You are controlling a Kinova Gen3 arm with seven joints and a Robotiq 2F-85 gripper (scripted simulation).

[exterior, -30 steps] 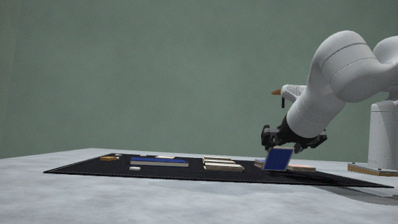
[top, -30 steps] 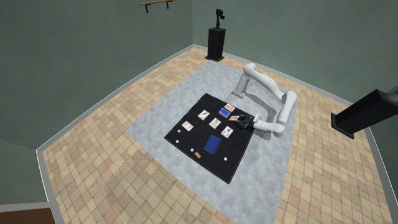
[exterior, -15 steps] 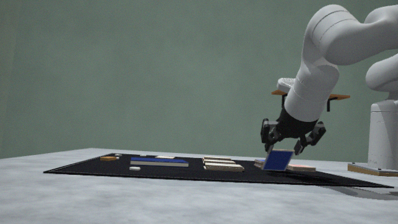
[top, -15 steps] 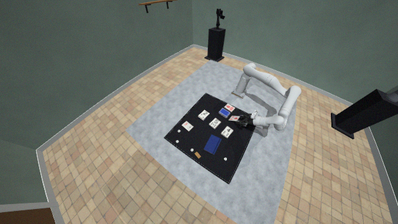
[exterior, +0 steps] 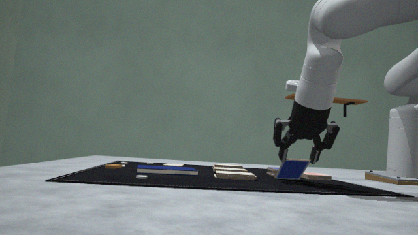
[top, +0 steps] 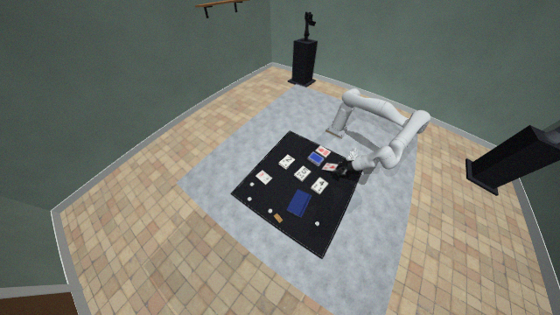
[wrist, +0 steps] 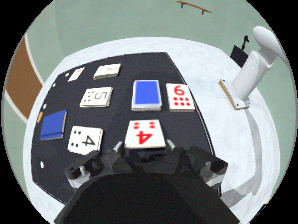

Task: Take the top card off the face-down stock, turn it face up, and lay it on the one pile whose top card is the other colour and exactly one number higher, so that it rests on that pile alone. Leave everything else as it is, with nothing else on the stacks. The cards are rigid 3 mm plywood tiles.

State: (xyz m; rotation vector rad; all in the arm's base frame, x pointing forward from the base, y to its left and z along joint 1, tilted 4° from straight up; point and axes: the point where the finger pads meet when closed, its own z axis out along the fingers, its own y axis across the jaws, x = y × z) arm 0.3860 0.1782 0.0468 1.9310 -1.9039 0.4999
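The blue-backed card is 40 mm to the right of my hand and 30 mm below it.
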